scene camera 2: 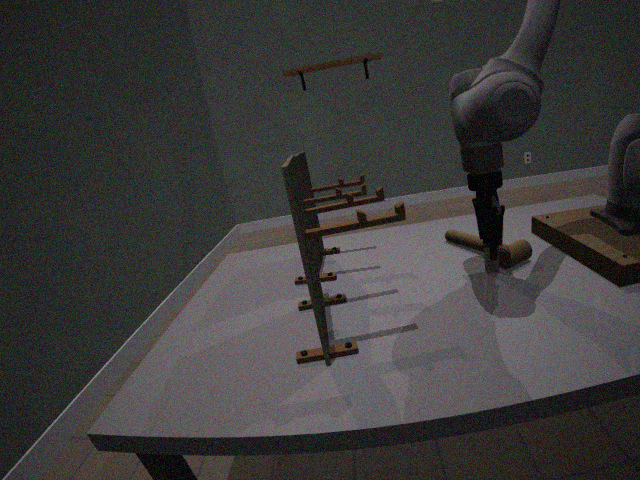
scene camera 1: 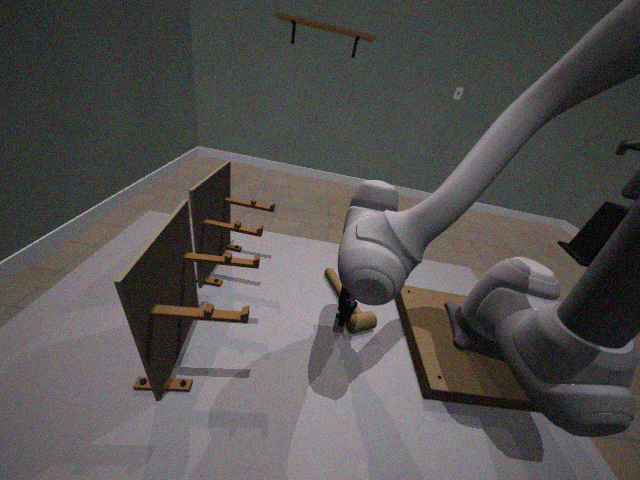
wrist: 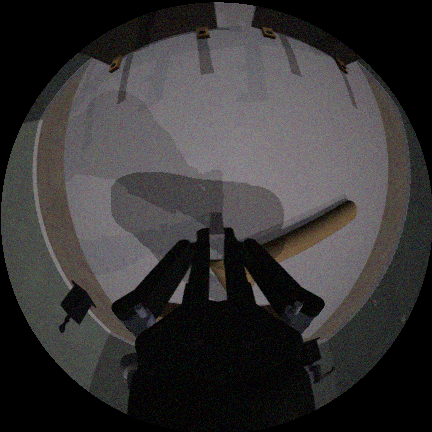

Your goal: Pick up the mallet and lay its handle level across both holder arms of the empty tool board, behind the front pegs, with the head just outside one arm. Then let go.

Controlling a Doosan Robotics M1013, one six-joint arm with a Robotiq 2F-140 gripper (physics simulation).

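Places are measured from the arm's base along level axes (x right, y ahead, z up), in millimetres.
Pixels of known places: gripper, fingertip midpoint: [scene camera 2: 492, 271] [scene camera 1: 337, 330] [wrist: 215, 221]; arm's base, origin of the base link: [scene camera 2: 636, 221] [scene camera 1: 477, 332].
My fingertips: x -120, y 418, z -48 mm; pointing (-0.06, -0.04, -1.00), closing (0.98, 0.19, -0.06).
Observation:
Ahead of a thing's pixels: the offset from my fingertips to its top centre. "pt": to the spot under its first point. Level surfaces: height alone.
The wooden mallet lies on the white table, its handle @[pt dx +170, dy +53, dz +32 mm] [scene camera 1: 333, 280] [scene camera 2: 464, 239] [wrist: 320, 229] pointing away from its thick head @[dx +36, dy -60, dz +51 mm] [scene camera 1: 362, 321] [scene camera 2: 518, 252]. My gripper [scene camera 1: 340, 321] [scene camera 2: 491, 262] [wrist: 215, 221] points down, shut and empty, low beside the head on the side toward the boards. In the wrist view the fingers hide most of the head. Two upright tool boards stand in a row, a near one [scene camera 1: 157, 304] [scene camera 2: 298, 198] and a far one [scene camera 1: 210, 227]. Each has two wooden holder arms with pegs, such as the nearest arm [scene camera 1: 178, 311] [scene camera 2: 336, 226]; no tool lies on them.
The robot base stands on a thick wooden plinth [scene camera 1: 424, 356] [scene camera 2: 578, 242] close to the mallet head. Small screwed feet @[pt dx -274, dy +297, dz +15 mm] [scene camera 1: 183, 384] [scene camera 2: 341, 350] hold the boards on the table @[dz -1 mm] [scene camera 1: 289, 428] [scene camera 2: 232, 403]. A wooden shelf [scene camera 1: 325, 26] [scene camera 2: 333, 64] hangs on the wall behind.

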